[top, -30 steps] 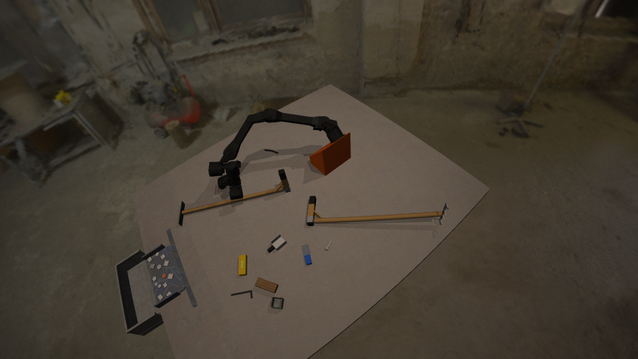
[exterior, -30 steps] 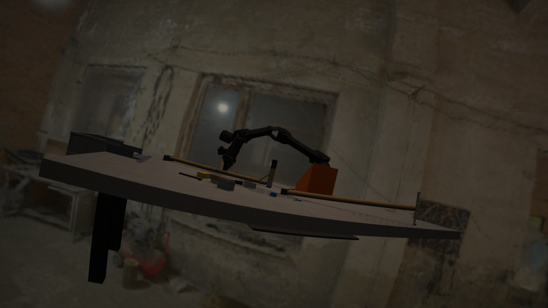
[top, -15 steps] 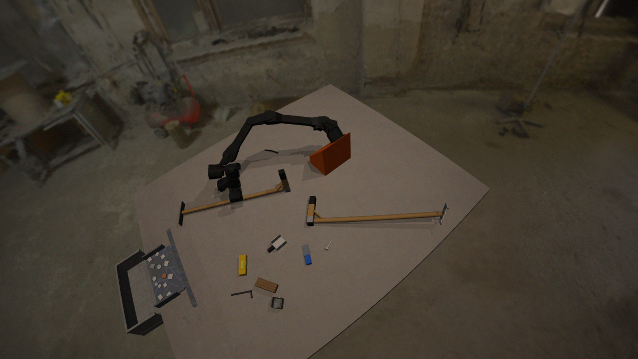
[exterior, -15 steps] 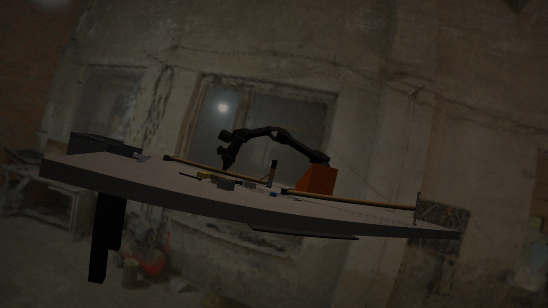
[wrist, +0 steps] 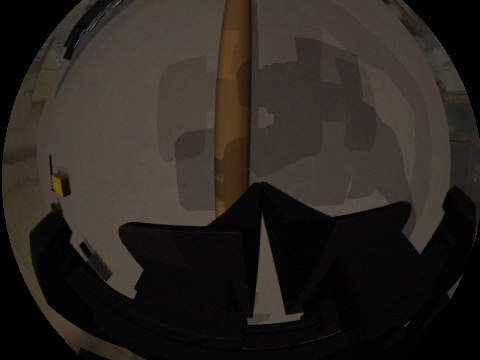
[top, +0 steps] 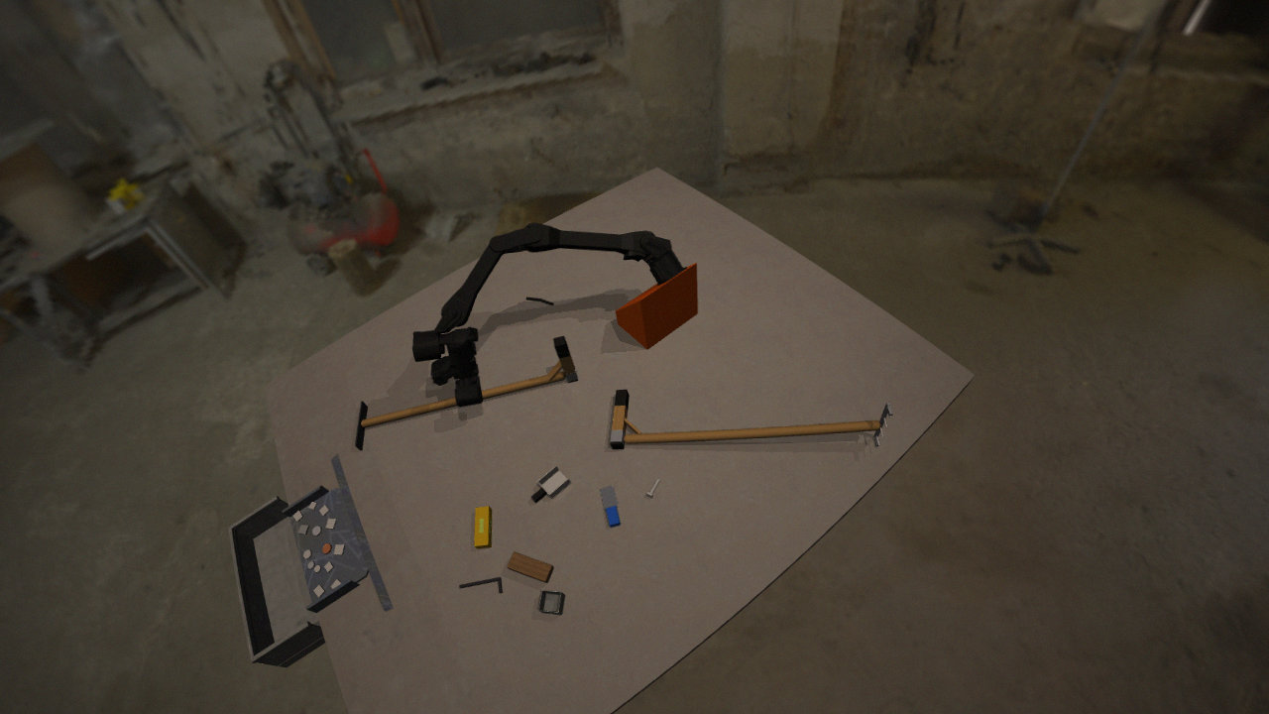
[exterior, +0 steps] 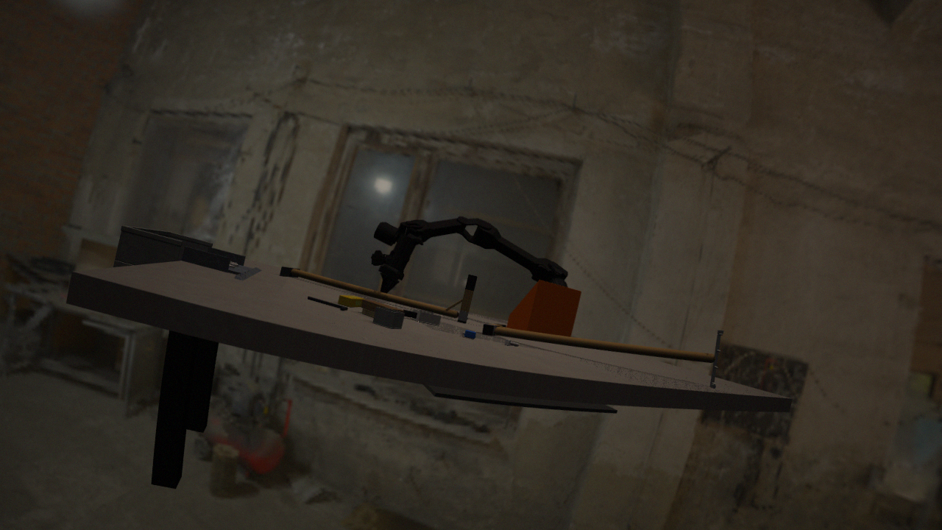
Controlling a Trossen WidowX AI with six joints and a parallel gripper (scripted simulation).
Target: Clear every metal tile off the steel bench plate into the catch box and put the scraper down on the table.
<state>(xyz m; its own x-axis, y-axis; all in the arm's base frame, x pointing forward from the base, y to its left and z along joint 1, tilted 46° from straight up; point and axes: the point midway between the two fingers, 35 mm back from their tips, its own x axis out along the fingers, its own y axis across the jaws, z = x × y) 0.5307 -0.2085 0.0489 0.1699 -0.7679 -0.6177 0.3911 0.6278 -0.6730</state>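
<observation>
My gripper tip is now 30 mm short of the wooden-shafted scraper, 10 mm to the right of it and 50 mm below it. Round my gripper tip: wooden block (130 mm ahead, 470 mm to the left); yellow block (150 mm ahead, 330 mm to the left); blue piece (80 mm behind, 470 mm to the left, 10 mm below).
</observation>
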